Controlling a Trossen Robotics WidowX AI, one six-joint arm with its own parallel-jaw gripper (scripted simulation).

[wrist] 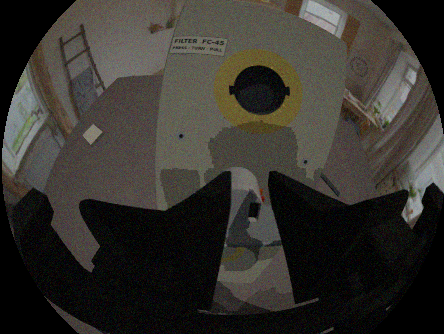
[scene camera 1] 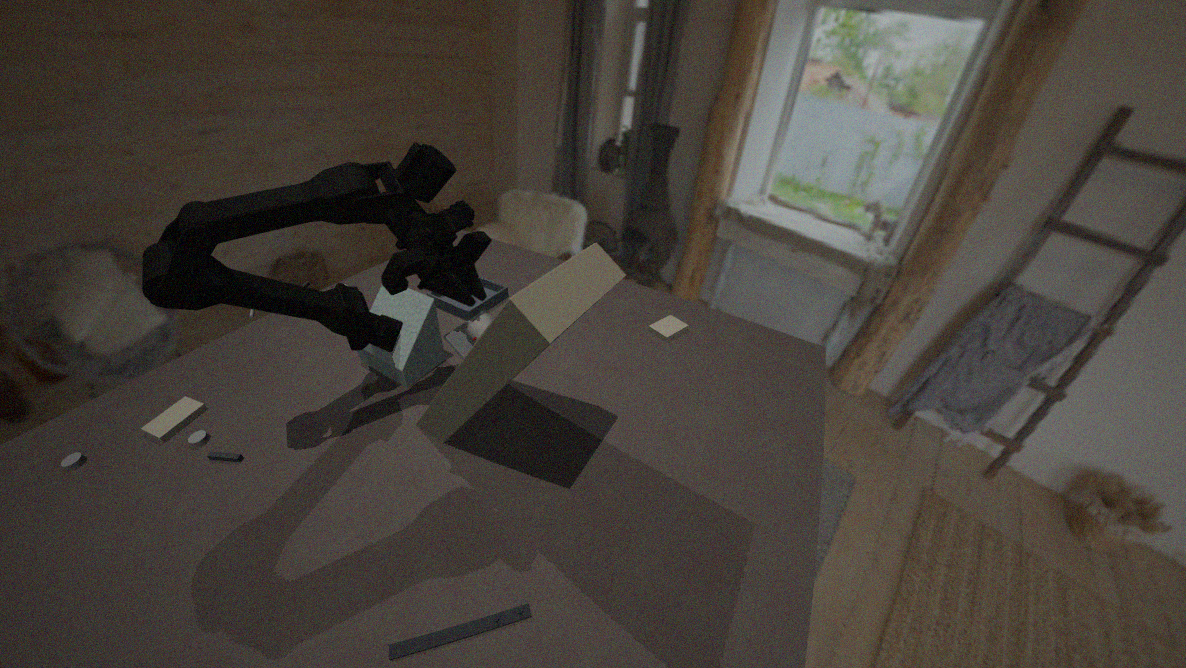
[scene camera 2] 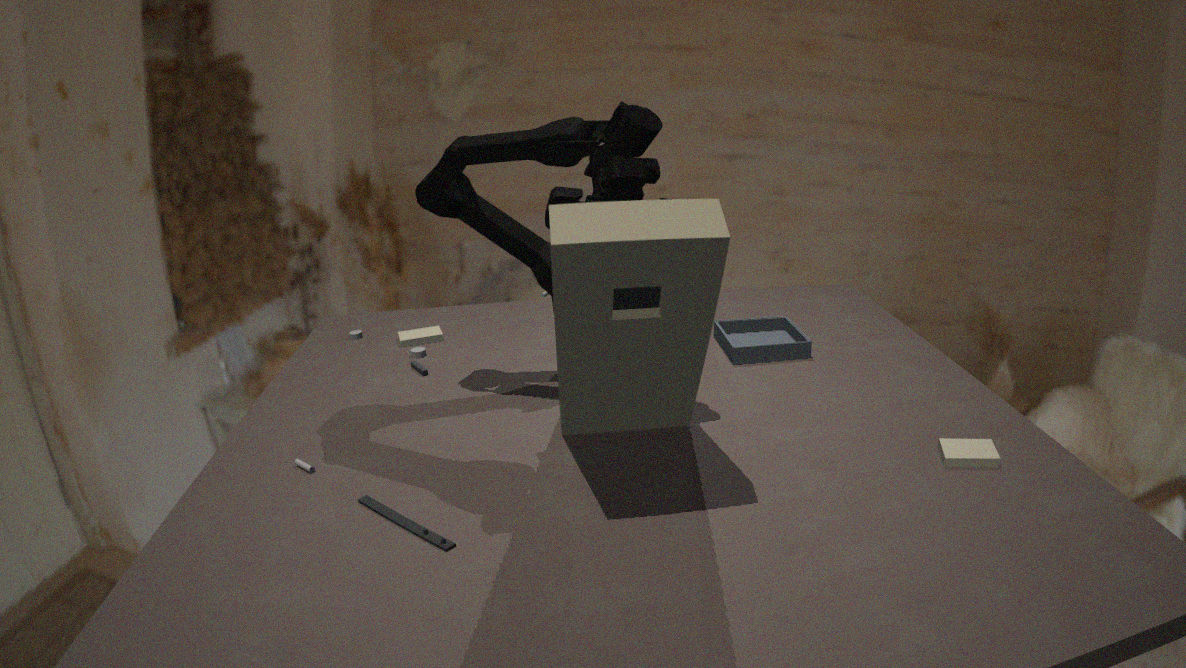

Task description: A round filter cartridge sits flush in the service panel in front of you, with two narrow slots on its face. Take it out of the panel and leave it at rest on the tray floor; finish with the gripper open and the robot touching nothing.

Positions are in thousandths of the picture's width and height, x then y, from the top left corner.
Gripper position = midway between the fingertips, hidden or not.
In view: the gripper (scene camera 1: 404, 451), a dark bar (scene camera 2: 374, 814) and a service panel (scene camera 1: 450, 477).
The gripper also shows in the wrist view (wrist: 564, 534). The service panel also shows in the wrist view (wrist: 596, 277).
